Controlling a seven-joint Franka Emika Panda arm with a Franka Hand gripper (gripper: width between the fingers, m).
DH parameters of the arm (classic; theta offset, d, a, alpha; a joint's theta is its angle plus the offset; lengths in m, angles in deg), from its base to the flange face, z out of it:
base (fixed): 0 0 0 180
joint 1: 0 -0.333 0 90
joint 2: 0 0 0 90
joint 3: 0 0.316 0.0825 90
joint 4: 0 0 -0.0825 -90
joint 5: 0 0.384 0 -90
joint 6: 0 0 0.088 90
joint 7: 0 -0.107 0 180
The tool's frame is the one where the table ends.
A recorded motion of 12 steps. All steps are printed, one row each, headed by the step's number.
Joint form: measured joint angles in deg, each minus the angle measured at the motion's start. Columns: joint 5, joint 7, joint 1, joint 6, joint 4, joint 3, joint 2.
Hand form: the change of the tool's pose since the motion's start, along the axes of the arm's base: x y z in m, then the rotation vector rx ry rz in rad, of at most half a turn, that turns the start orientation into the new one. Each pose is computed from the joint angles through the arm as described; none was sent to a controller.
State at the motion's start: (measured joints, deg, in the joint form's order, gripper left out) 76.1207 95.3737 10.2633 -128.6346 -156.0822 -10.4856 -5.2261
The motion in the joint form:
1: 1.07 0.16 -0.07 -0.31 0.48 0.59 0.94
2: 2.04 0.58 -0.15 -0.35 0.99 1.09 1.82
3: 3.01 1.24 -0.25 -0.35 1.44 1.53 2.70
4: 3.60 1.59 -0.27 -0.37 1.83 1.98 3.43
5: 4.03 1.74 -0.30 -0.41 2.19 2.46 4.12
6: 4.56 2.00 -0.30 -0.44 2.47 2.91 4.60
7: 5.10 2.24 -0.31 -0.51 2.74 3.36 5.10
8: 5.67 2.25 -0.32 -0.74 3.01 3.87 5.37
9: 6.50 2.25 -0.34 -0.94 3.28 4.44 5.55
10: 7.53 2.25 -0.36 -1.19 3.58 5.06 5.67
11: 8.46 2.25 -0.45 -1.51 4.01 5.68 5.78
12: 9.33 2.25 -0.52 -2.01 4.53 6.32 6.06
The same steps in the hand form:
1: 0.0033 0.0023 -0.0032 0.0018 0.0041 -0.0058
2: 0.0067 0.0047 -0.0060 0.0050 0.0036 -0.0064
3: 0.0096 0.0073 -0.0091 0.0076 0.0011 -0.0049
4: 0.0121 0.0095 -0.0117 0.0091 0.0017 -0.0022
5: 0.0143 0.0120 -0.0143 0.0106 0.0049 0.0013
6: 0.0164 0.0144 -0.0159 0.0122 0.0043 0.0035
7: 0.0183 0.0168 -0.0177 0.0136 0.0044 0.0051
8: 0.0206 0.0191 -0.0181 0.0137 0.0036 0.0037
9: 0.0234 0.0220 -0.0177 0.0162 0.0007 -0.0005
10: 0.0266 0.0251 -0.0168 0.0192 -0.0040 -0.0073
11: 0.0307 0.0283 -0.0151 0.0199 -0.0107 -0.0118
12: 0.0351 0.0310 -0.0142 0.0178 -0.0153 -0.0168

